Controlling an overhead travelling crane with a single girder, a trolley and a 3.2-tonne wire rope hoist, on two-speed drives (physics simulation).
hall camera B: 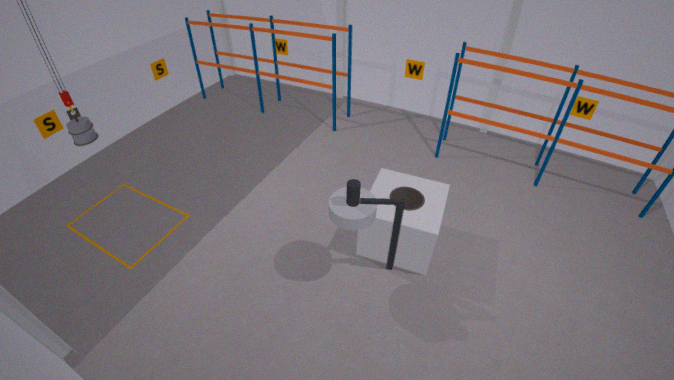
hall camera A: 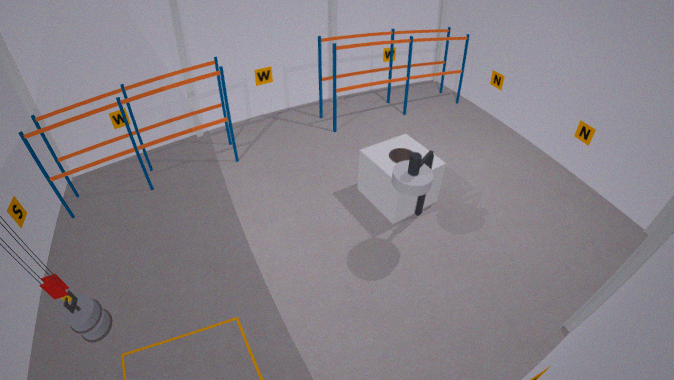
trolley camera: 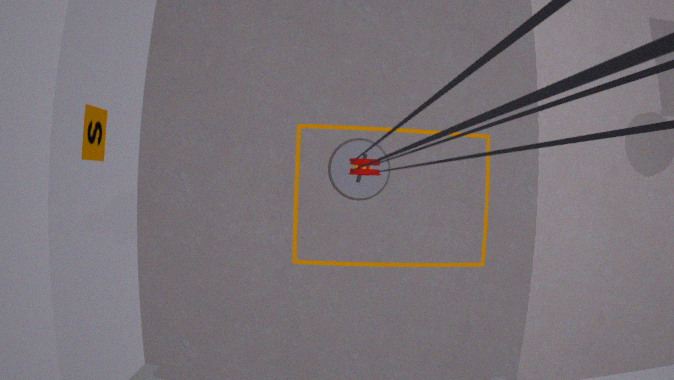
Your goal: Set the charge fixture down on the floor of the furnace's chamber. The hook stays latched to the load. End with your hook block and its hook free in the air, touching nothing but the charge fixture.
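Observation:
The charge fixture (hall camera A: 86,316) (hall camera B: 81,129) (trolley camera: 345,185), a grey ringed cylinder, hangs in the air from my hook (hall camera A: 67,299) (hall camera B: 72,110) (trolley camera: 359,167), which is latched to its dark top bracket. My red hook block (hall camera A: 54,286) (hall camera B: 66,98) (trolley camera: 365,161) is above it on the ropes. In the trolley view the fixture appears over the yellow outline's upper left part. The furnace (hall camera A: 375,182) (hall camera B: 417,250) is a white box far from the load. Its round top opening (hall camera A: 398,154) (hall camera B: 412,195) is uncovered; the chamber floor is hidden.
A round grey lid (hall camera A: 407,185) (hall camera B: 352,217) hangs from a dark swing arm (hall camera A: 420,205) (hall camera B: 395,240) beside the furnace. Two blue and orange racks (hall camera A: 170,89) (hall camera A: 334,110) (hall camera B: 334,110) (hall camera B: 547,159) stand along the W wall. A yellow outline (hall camera A: 180,336) (hall camera B: 156,200) (trolley camera: 390,265) marks the floor.

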